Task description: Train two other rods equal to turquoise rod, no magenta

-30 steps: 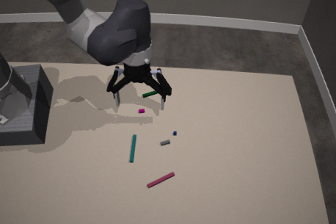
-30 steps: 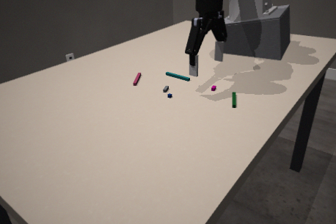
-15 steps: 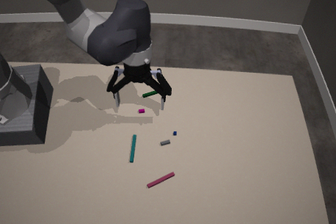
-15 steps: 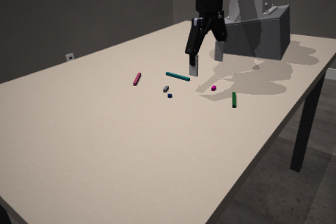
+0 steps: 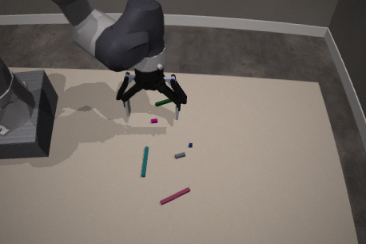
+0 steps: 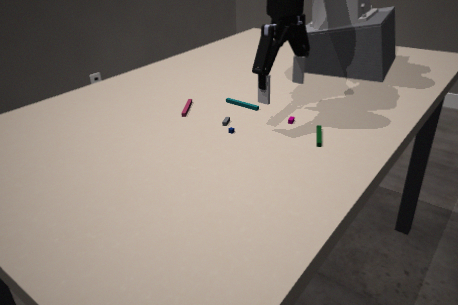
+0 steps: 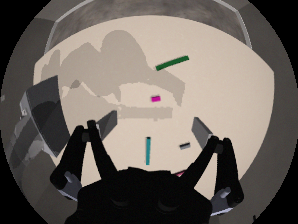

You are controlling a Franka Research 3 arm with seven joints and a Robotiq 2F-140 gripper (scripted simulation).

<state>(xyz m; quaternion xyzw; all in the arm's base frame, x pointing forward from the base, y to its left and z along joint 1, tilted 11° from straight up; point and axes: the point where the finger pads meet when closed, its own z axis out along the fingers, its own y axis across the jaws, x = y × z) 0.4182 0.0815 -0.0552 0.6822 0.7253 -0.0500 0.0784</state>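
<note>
Now: the blue rod 12 cm ahead of my hand, 5 cm to the right of it and 8 cm below it. Also, from my hand: turquoise rod (13 cm to the right, 8 cm below); magenta rod (3 cm to the left, 8 cm below); green rod (2 cm ahead, 12 cm to the left, 8 cm below).
</note>
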